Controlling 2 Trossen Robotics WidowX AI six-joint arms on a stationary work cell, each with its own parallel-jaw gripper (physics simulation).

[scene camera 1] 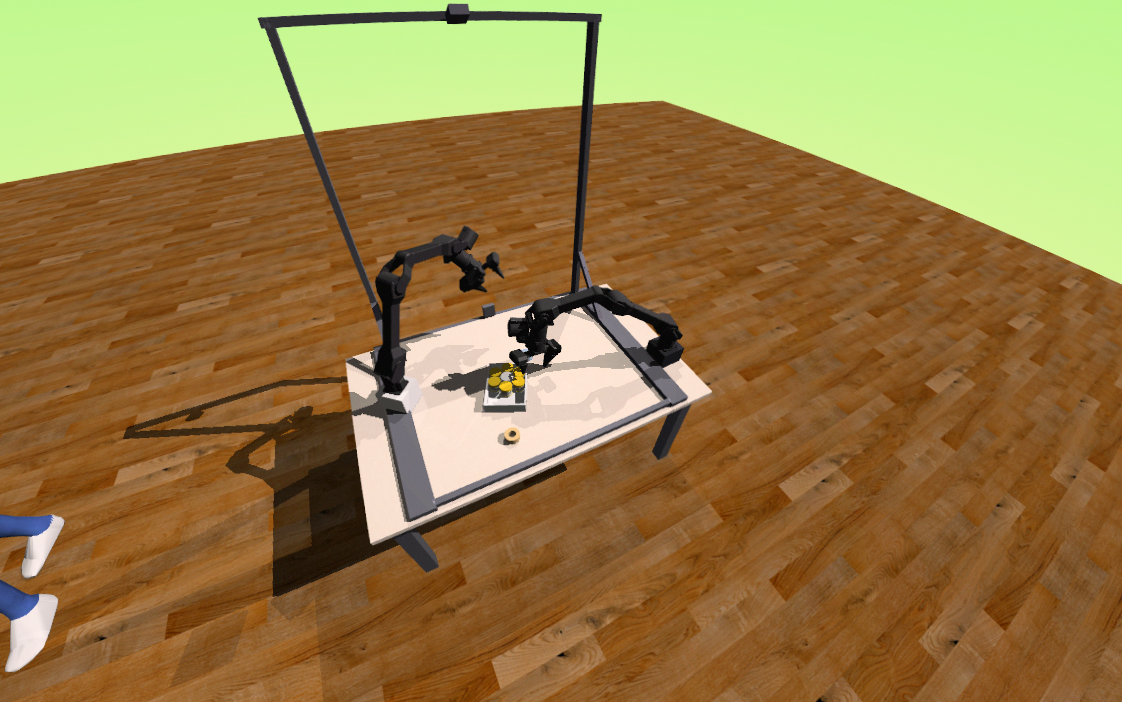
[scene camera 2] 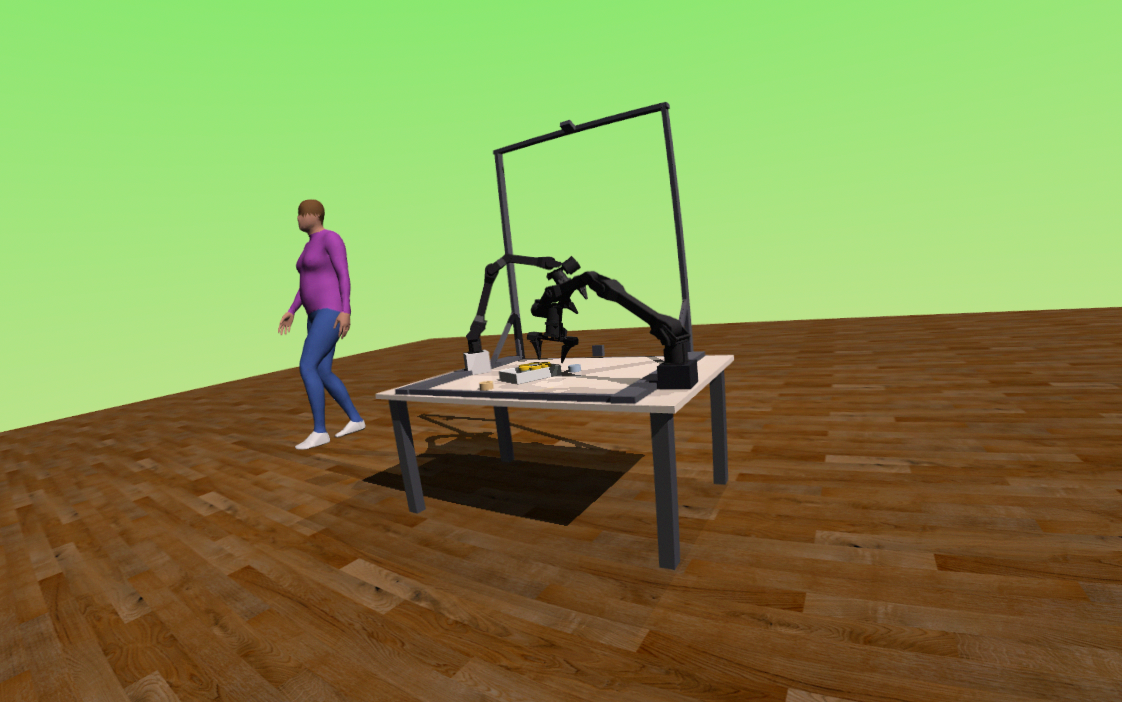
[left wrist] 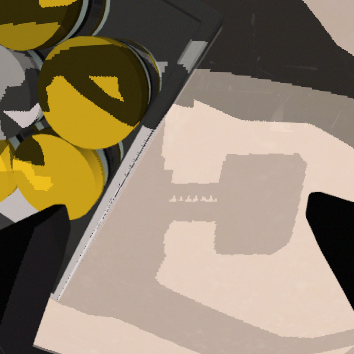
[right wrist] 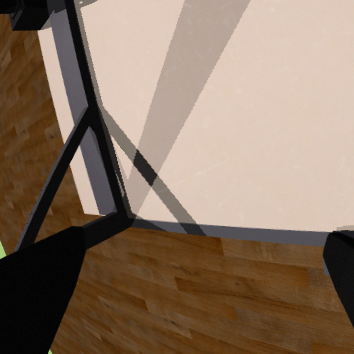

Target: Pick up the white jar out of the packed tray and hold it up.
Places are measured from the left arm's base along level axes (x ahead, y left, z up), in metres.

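Pixels of known places: left gripper, fingertip midpoint: (scene camera 1: pixel 533 370) (scene camera 2: pixel 550 361) (left wrist: pixel 189 210); right gripper, fingertip midpoint: (scene camera 1: pixel 495 284) (scene camera 2: pixel 582 306) (right wrist: pixel 208 243); left arm's base, origin of the base link: (scene camera 1: pixel 666 344) (scene camera 2: pixel 677 362) (right wrist: pixel 14 0); right arm's base, origin of the base link: (scene camera 1: pixel 396 386) (scene camera 2: pixel 475 352).
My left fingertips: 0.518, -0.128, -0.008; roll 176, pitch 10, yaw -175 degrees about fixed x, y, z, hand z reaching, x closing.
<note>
For each thing: its top centre in the pictures, then the offset to it from my left fingertips, as dx, dy, dz. "*": a spot on its surface instead.
- white-walled tray, middle of its top: (scene camera 1: pixel 506 382) (scene camera 2: pixel 529 367) +0.104, -0.012, -0.024
- tan ring-shaped object, middle of its top: (scene camera 1: pixel 512 433) (scene camera 2: pixel 485 382) +0.171, +0.182, -0.038
- pale blue object, middle of its top: (scene camera 2: pixel 574 365) -0.030, -0.128, -0.039
- dark frame, surface spot: (scene camera 1: pixel 585 149) * -0.415, -0.389, +0.591
The white jar, its pale lid (left wrist: pixel 12 75) partly shaded and cut off by the left edge of the left wrist view, stands among several yellow-lidded jars (left wrist: pixel 95 92) (scene camera 1: pixel 498 384). They are packed in a white-walled tray (scene camera 1: pixel 504 407) (scene camera 2: pixel 525 377) (left wrist: pixel 106 206) with a dark inside. My left gripper (scene camera 1: pixel 537 362) (scene camera 2: pixel 551 359) (left wrist: pixel 189 210) is open and empty, pointing down above the tray's side. In its wrist view one finger overlaps the tray and the other is over the table. My right gripper (scene camera 1: pixel 492 282) (scene camera 2: pixel 580 303) (right wrist: pixel 208 243) is open and empty, high above the back of the table.
A tan ring-shaped object (scene camera 1: pixel 512 435) (scene camera 2: pixel 486 384) lies in front of the tray. A pale blue object (scene camera 2: pixel 575 368) stands behind the left gripper. A dark frame (scene camera 1: pixel 585 149) (scene camera 2: pixel 676 206) rises at the table's back. A person (scene camera 2: pixel 324 269) is on the floor beyond the table.
</note>
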